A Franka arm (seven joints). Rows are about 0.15 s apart.
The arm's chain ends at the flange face. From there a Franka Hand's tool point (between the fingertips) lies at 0.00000 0.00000 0.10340 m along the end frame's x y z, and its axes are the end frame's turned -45 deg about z.
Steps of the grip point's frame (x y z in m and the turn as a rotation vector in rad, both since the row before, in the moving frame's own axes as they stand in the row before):
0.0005, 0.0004, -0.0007, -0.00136, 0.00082, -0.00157
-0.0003, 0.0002, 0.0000, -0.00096, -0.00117, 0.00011
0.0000, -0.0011, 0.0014, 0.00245, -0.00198, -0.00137
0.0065, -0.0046, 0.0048, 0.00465, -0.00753, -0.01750
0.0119, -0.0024, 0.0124, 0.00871, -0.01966, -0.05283
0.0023, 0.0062, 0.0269, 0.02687, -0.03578, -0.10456
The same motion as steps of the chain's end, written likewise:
0.0005, -0.0001, -0.0007, -0.00038, 0.00154, -0.00157
-0.0001, 0.0002, 0.0000, -0.00151, -0.00015, 0.00011
-0.0005, -0.0007, 0.0014, 0.00033, -0.00313, -0.00137
0.0022, -0.0081, 0.0048, -0.00204, -0.00861, -0.01750
0.0088, -0.0110, 0.0124, -0.00774, -0.02006, -0.05283
0.0105, 0.0019, 0.0270, -0.00630, -0.04430, -0.10456

